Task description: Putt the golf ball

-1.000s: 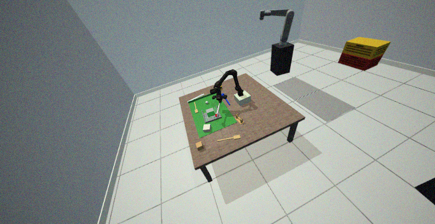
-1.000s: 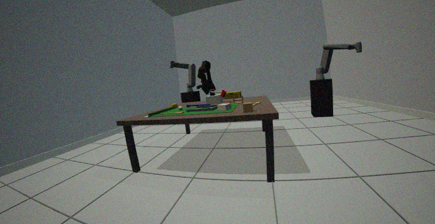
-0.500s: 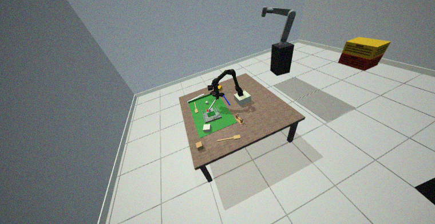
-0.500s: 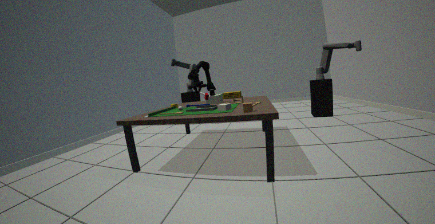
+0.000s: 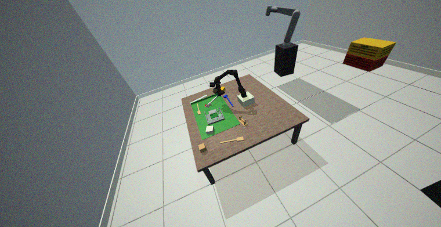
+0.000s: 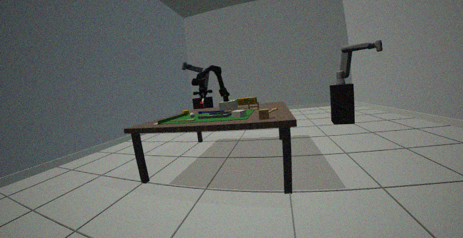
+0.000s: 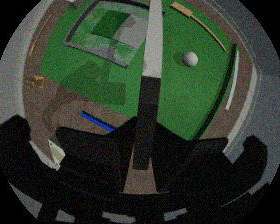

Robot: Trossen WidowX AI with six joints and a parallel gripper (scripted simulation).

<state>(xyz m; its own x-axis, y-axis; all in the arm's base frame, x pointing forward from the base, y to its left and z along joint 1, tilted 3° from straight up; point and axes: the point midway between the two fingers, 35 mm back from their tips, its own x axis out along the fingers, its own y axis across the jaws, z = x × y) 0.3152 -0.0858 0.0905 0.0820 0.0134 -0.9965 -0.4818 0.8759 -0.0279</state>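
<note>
Now: the blue putter 12 cm below my gripper tip, 11 cm behind it and 2 cm to the right of it. Round my gripper tip: red putter 10 cm ahead, 6 cm to the left; yellow cube 33 cm to the right, 11 cm below, 8 cm behind; white golf ball 17 cm ahead, 11 cm below, 4 cm to the right.
</note>
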